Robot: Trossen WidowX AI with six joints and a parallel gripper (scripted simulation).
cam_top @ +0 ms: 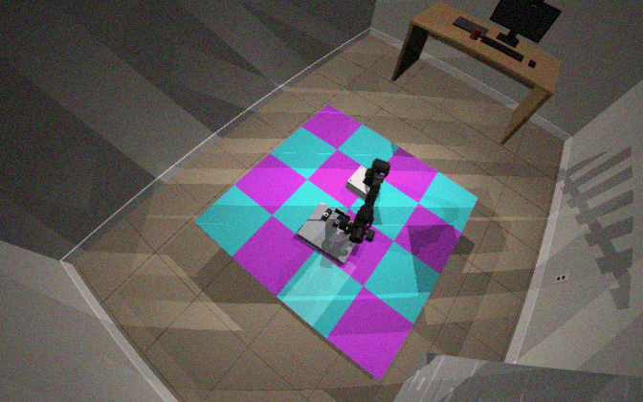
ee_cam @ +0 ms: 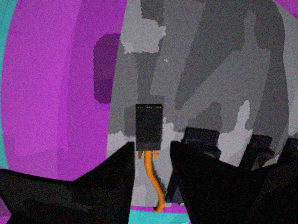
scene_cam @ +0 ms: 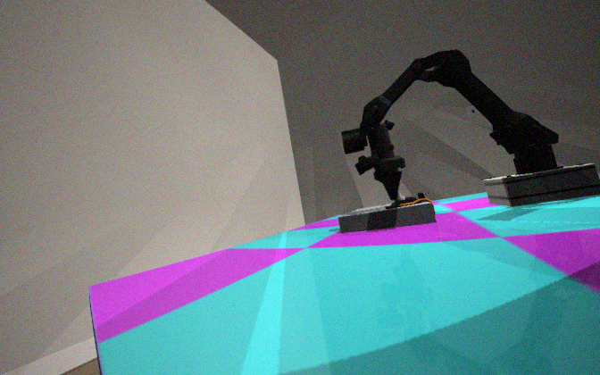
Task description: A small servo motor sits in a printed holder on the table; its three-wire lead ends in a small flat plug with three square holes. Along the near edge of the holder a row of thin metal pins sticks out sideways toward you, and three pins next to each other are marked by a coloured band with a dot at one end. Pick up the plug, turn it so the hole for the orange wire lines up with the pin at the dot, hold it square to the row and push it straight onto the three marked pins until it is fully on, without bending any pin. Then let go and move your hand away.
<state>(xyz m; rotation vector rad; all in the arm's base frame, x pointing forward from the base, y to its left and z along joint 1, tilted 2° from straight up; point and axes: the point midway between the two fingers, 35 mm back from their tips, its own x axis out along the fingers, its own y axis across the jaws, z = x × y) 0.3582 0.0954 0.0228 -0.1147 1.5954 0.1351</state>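
Right now the blue band is 10 cm to the right of my gripper tip and 8 cm behind it. Round my gripper tip: grey holder (12 cm to the right, 8 cm ahead, 5 cm below).
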